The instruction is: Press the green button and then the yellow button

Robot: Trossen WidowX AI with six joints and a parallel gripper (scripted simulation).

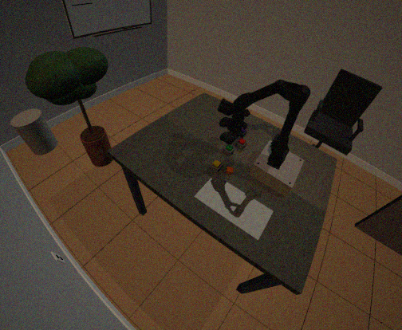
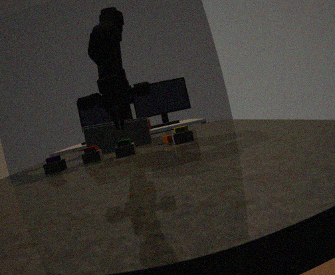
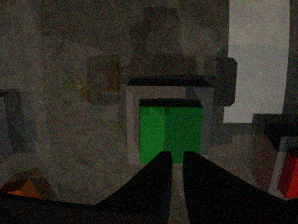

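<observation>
Right now the green button is 3 cm below my gripper tip. Also, from my gripper tip: orange block: 13 cm to the left, 6 cm below, 6 cm behind; yellow button: 15 cm to the left, 3 cm below, 1 cm ahead; red button: 9 cm to the right, 4 cm behind, 3 cm below.
</observation>
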